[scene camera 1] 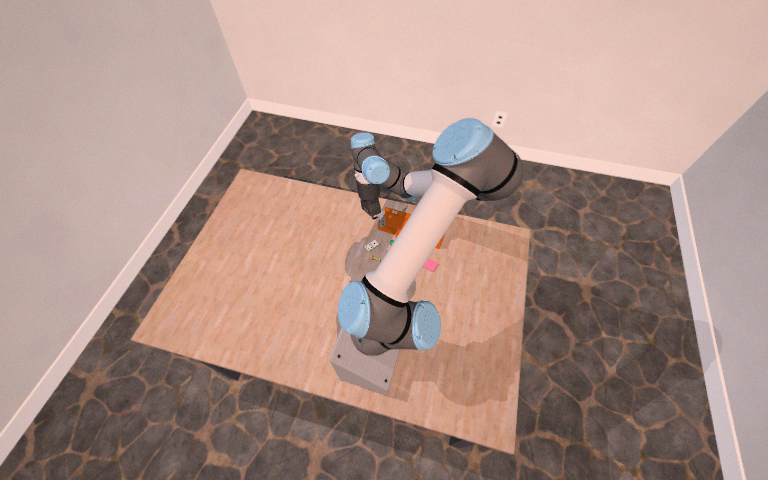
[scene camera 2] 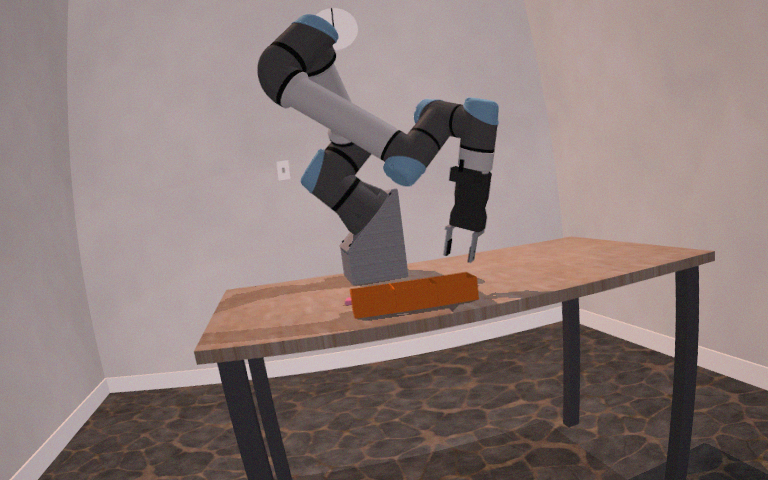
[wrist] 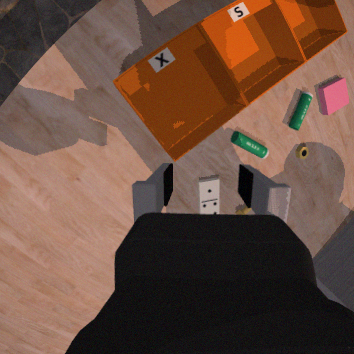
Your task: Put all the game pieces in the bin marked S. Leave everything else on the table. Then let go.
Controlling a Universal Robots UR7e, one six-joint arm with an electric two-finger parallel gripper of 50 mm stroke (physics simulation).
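Frame: origin at the arm's base, x left, y up, z ahead, level; metres.
Seen in the pictures: gripper, fingertip midpoint: point(scene camera 1: 378, 222) point(scene camera 2: 458, 257) point(wrist: 205, 177); arm's base, link origin: point(scene camera 2: 370, 214).
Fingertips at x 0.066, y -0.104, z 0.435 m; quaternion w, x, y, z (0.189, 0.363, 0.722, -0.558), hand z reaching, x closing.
Offsets run from my fingertips to a thing's middle. "*": to the spot under its first point.
A white domino with black dots {dx +0.016, dy -0.073, dz -0.063 m} point(wrist: 209, 192) point(scene camera 1: 370, 245) lies flat on the table, beside the X end of the orange bin row. Its near end is hidden by the gripper body in the wrist view. The bin marked S {dx -0.123, dy -0.054, dz +0.034 m} point(wrist: 275, 81) is the middle compartment, and no object shows in its visible part. My gripper point(wrist: 205, 177) point(scene camera 2: 459, 256) point(scene camera 1: 378, 216) is open and empty, above the table. In the wrist view the domino shows between the fingers, below them.
The orange bin row {* dx -0.138, dy -0.052, dz +0.074 m} point(scene camera 2: 413, 297) includes bin X {* dx -0.037, dy -0.070, dz +0.045 m} point(wrist: 175, 100). Two green batteries {dx -0.064, dy -0.070, dz -0.053 m} point(wrist: 250, 145) {dx -0.146, dy -0.070, dz -0.075 m} point(wrist: 301, 111), a pink block {dx -0.210, dy -0.072, dz -0.105 m} point(wrist: 334, 96) point(scene camera 1: 431, 264) point(scene camera 2: 348, 301), a brass nut {dx -0.116, dy -0.073, dz -0.124 m} point(wrist: 298, 150) and a brass screw {dx -0.010, dy -0.072, dz -0.117 m} point(wrist: 243, 211) point(scene camera 1: 376, 258) lie on the table.
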